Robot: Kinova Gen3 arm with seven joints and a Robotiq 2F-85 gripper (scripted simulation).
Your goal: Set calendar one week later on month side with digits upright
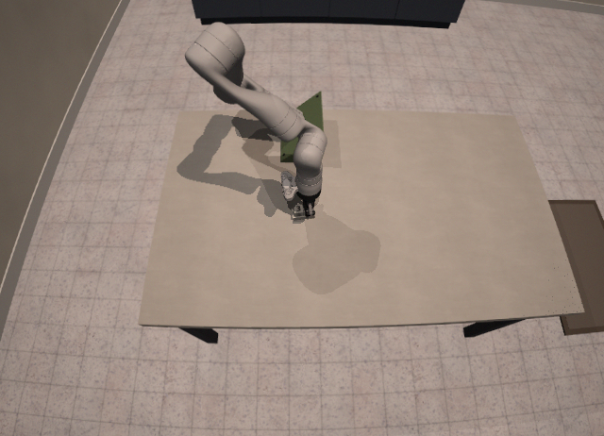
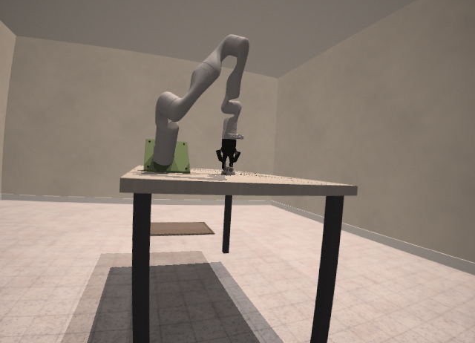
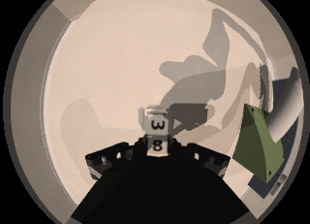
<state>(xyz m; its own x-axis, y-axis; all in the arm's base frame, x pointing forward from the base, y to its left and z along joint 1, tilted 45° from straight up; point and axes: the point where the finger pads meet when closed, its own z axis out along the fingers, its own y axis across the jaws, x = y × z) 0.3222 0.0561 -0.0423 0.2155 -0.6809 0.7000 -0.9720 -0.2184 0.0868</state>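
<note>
Now: the white tray 30 mm below my hand and 10 mm to the right of it.
</note>
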